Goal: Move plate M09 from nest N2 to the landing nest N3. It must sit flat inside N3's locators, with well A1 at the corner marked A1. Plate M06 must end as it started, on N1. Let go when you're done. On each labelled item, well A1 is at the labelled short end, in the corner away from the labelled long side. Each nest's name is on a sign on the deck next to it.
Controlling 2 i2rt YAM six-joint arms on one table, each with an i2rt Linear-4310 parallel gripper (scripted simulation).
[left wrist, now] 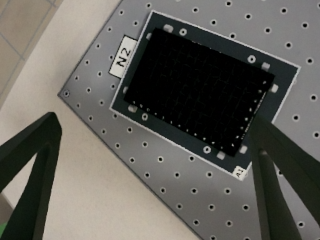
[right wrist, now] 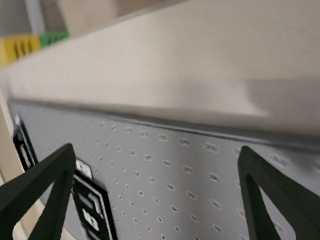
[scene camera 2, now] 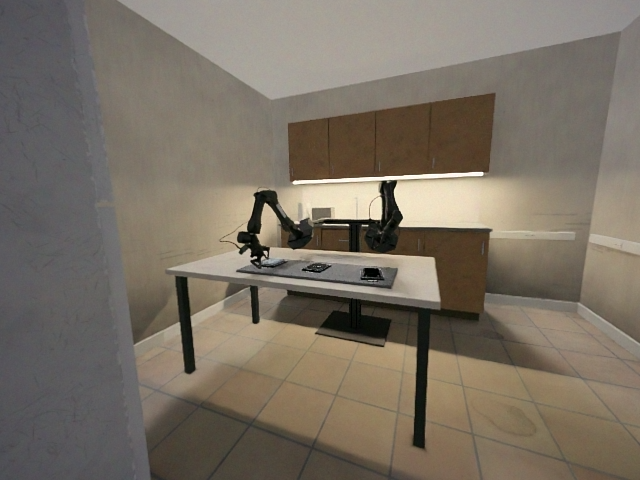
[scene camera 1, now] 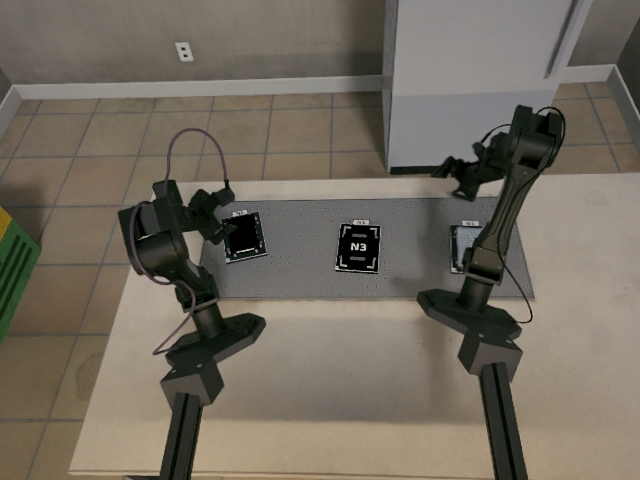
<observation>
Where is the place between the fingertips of the left gripper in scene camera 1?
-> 226, 214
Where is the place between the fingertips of the left gripper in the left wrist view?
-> At 154, 122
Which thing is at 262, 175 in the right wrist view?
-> The right gripper.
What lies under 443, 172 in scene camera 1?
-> The right gripper.
</observation>
